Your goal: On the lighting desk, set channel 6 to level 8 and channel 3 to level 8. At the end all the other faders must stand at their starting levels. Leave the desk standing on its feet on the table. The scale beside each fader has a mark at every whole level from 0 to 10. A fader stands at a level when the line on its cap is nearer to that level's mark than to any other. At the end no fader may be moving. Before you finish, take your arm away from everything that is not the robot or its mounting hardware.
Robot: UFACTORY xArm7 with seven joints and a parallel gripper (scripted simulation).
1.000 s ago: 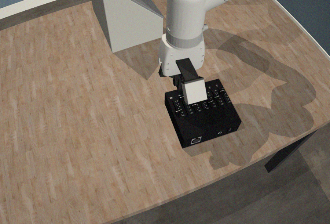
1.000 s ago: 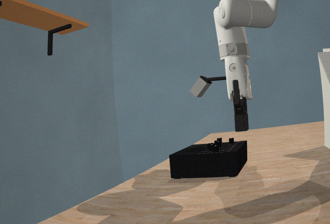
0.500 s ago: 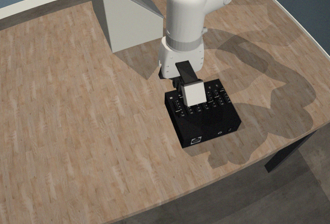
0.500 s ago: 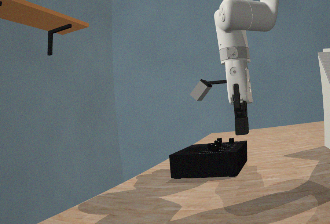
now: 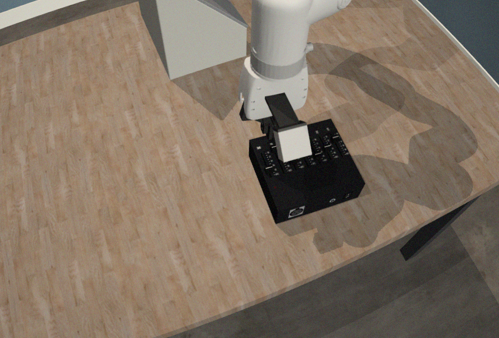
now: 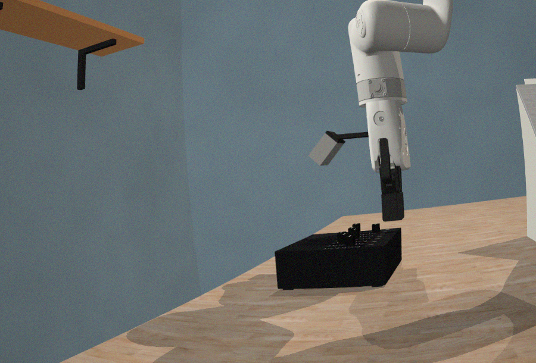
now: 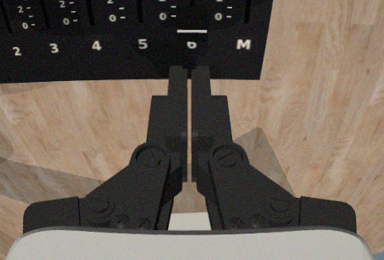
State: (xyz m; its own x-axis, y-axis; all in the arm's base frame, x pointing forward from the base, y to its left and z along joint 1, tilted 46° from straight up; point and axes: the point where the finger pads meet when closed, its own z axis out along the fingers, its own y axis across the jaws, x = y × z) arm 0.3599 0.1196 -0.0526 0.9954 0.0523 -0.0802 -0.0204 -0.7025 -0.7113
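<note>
Now: hand 30 mm short of the channel 6 fader cap and 30 mm above it. Round my hand: channel 3 fader cap: 70 mm ahead, 60 mm to the left, 30 mm below; master fader cap: 60 mm ahead, 30 mm to the right, 30 mm below; channel 5 fader cap: 60 mm ahead, 20 mm to the left, 30 mm below.
</note>
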